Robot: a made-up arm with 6 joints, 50 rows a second.
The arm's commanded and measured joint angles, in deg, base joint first. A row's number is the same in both.
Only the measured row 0 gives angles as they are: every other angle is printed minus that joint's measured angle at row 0.
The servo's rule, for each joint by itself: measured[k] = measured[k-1] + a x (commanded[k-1-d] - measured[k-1]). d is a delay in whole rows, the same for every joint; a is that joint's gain. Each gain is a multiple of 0.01, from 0.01 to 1. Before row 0 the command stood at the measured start. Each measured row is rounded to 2 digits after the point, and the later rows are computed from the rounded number. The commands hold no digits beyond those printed.
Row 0, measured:
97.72 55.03 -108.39 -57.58 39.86 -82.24
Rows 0 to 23, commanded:
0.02 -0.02 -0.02 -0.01 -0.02 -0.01
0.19 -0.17 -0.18 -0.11 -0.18 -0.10
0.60 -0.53 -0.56 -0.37 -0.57 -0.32
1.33 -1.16 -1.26 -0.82 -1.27 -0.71
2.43 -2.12 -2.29 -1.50 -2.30 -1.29
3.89 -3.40 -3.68 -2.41 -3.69 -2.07
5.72 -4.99 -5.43 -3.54 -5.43 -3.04
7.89 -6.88 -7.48 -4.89 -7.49 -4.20
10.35 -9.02 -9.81 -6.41 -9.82 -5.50
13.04 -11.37 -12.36 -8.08 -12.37 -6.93
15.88 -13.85 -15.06 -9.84 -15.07 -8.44
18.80 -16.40 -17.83 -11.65 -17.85 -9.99
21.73 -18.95 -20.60 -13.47 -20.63 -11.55
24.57 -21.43 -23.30 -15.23 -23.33 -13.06
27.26 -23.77 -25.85 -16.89 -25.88 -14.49
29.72 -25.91 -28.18 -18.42 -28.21 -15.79
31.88 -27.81 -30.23 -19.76 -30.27 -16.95
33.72 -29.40 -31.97 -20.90 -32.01 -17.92
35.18 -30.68 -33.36 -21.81 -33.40 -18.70
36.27 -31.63 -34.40 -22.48 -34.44 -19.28
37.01 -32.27 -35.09 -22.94 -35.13 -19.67
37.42 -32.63 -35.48 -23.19 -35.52 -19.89
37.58 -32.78 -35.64 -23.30 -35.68 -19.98
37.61 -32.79 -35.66 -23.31 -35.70 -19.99
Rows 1 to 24, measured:
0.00 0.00 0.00 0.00 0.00 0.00
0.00 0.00 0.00 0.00 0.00 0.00
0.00 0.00 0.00 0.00 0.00 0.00
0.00 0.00 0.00 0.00 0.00 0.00
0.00 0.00 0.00 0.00 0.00 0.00
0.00 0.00 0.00 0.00 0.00 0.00
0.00 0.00 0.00 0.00 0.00 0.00
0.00 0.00 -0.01 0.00 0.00 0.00
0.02 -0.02 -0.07 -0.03 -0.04 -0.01
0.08 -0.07 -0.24 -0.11 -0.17 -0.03
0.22 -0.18 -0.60 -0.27 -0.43 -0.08
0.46 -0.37 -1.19 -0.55 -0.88 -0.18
0.84 -0.67 -2.06 -0.98 -1.55 -0.33
1.38 -1.10 -3.24 -1.57 -2.48 -0.55
2.10 -1.68 -4.72 -2.33 -3.68 -0.84
3.01 -2.41 -6.50 -3.27 -5.15 -1.21
4.11 -3.31 -8.55 -4.38 -6.88 -1.67
5.40 -4.36 -10.83 -5.64 -8.85 -2.21
6.87 -5.56 -13.28 -7.02 -11.01 -2.83
8.50 -6.90 -15.84 -8.50 -13.32 -3.53
10.27 -8.35 -18.45 -10.05 -15.72 -4.29
12.14 -9.89 -21.04 -11.62 -18.16 -5.11
14.07 -11.49 -23.54 -13.18 -20.57 -5.96
16.03 -13.12 -25.88 -14.69 -22.90 -6.84
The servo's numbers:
d 7
a 0.11 0.10 0.35 0.23 0.24 0.08

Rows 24 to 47, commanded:
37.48 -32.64 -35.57 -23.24 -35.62 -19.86
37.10 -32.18 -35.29 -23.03 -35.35 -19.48
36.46 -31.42 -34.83 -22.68 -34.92 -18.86
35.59 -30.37 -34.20 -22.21 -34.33 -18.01
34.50 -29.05 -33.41 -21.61 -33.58 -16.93
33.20 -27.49 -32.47 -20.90 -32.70 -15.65
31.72 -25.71 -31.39 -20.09 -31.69 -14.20
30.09 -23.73 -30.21 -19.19 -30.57 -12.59
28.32 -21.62 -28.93 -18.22 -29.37 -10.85
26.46 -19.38 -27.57 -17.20 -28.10 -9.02
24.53 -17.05 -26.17 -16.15 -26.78 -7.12
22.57 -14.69 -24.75 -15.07 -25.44 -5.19
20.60 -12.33 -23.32 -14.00 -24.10 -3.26
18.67 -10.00 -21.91 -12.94 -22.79 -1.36
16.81 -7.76 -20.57 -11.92 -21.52 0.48
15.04 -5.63 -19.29 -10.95 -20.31 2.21
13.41 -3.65 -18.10 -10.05 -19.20 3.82
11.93 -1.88 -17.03 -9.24 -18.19 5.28
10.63 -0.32 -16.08 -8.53 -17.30 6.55
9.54 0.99 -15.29 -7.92 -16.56 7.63
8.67 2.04 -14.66 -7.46 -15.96 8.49
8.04 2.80 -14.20 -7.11 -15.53 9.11
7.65 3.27 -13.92 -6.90 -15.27 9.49
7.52 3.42 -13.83 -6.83 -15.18 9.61
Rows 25 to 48, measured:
17.98 -14.75 -28.01 -16.12 -25.09 -7.73
19.87 -16.34 -29.88 -17.43 -27.08 -8.61
21.67 -17.87 -31.46 -18.59 -28.85 -9.46
23.36 -19.31 -32.73 -19.59 -30.36 -10.28
24.91 -20.64 -33.69 -20.42 -31.60 -11.05
26.30 -21.85 -34.37 -21.08 -32.58 -11.76
27.54 -22.94 -34.82 -21.59 -33.33 -12.42
28.63 -23.91 -35.08 -21.97 -33.88 -13.02
29.56 -24.74 -35.15 -22.21 -34.23 -13.54
30.32 -25.41 -35.04 -22.32 -34.40 -13.97
30.90 -25.91 -34.75 -22.29 -34.38 -14.29
31.30 -26.22 -34.28 -22.13 -34.19 -14.50
31.51 -26.35 -33.65 -21.85 -33.83 -14.59
31.53 -26.29 -32.86 -21.45 -33.32 -14.56
31.37 -26.03 -31.93 -20.93 -32.66 -14.40
31.03 -25.59 -30.88 -20.31 -31.87 -14.12
30.53 -24.97 -29.72 -19.59 -30.97 -13.71
29.87 -24.18 -28.48 -18.80 -29.96 -13.18
29.07 -23.23 -27.17 -17.94 -28.88 -12.54
28.14 -22.14 -25.82 -17.03 -27.73 -11.80
27.10 -20.93 -24.45 -16.09 -26.54 -10.96
25.97 -19.61 -23.09 -15.13 -25.34 -10.04
24.77 -18.21 -21.76 -14.17 -24.13 -9.06
23.52 -16.75 -20.48 -13.22 -22.95 -8.03

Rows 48 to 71, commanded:
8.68 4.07 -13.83 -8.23 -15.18 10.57
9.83 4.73 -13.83 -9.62 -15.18 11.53
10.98 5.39 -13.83 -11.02 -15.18 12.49
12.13 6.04 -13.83 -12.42 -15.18 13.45
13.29 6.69 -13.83 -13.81 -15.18 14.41
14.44 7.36 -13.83 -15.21 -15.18 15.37
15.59 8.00 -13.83 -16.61 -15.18 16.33
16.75 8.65 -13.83 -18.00 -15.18 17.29
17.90 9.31 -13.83 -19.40 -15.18 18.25
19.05 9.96 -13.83 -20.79 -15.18 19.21
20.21 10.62 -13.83 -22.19 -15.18 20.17
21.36 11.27 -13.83 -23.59 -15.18 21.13
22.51 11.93 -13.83 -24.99 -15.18 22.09
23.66 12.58 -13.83 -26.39 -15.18 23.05
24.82 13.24 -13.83 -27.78 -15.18 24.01
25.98 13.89 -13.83 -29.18 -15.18 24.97
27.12 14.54 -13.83 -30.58 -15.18 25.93
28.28 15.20 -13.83 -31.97 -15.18 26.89
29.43 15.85 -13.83 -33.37 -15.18 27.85
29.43 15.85 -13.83 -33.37 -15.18 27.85
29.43 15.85 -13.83 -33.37 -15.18 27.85
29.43 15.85 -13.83 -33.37 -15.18 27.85
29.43 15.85 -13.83 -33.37 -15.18 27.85
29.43 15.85 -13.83 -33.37 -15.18 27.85
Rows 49 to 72, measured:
22.25 -15.26 -19.27 -12.30 -21.81 -6.97
20.97 -13.77 -18.15 -11.43 -20.73 -5.89
19.71 -12.29 -17.15 -10.62 -19.73 -4.81
18.50 -10.86 -16.28 -9.89 -18.83 -3.75
17.35 -9.49 -15.55 -9.25 -18.04 -2.72
16.28 -8.21 -14.98 -8.71 -17.38 -1.74
15.32 -7.05 -14.58 -8.28 -16.85 -0.83
14.59 -5.94 -14.32 -8.27 -16.45 0.08
14.07 -4.87 -14.15 -8.58 -16.15 1.00
13.73 -3.84 -14.04 -9.14 -15.92 1.92
13.55 -2.85 -13.97 -9.89 -15.74 2.84
13.52 -1.90 -13.92 -10.79 -15.61 3.77
13.62 -0.97 -13.89 -11.81 -15.51 4.70
13.84 -0.07 -13.87 -12.91 -15.43 5.63
14.16 0.80 -13.86 -14.08 -15.37 6.56
14.57 1.65 -13.85 -15.30 -15.32 7.50
15.06 2.48 -13.84 -16.56 -15.29 8.44
15.63 3.29 -13.84 -17.85 -15.26 9.38
16.26 4.09 -13.84 -19.17 -15.24 10.32
16.95 4.87 -13.84 -20.51 -15.23 11.26
17.69 5.64 -13.84 -21.86 -15.22 12.20
18.47 6.40 -13.84 -23.22 -15.21 13.14
19.30 7.15 -13.84 -24.59 -15.20 14.09
20.16 7.89 -13.84 -25.97 -15.20 15.04

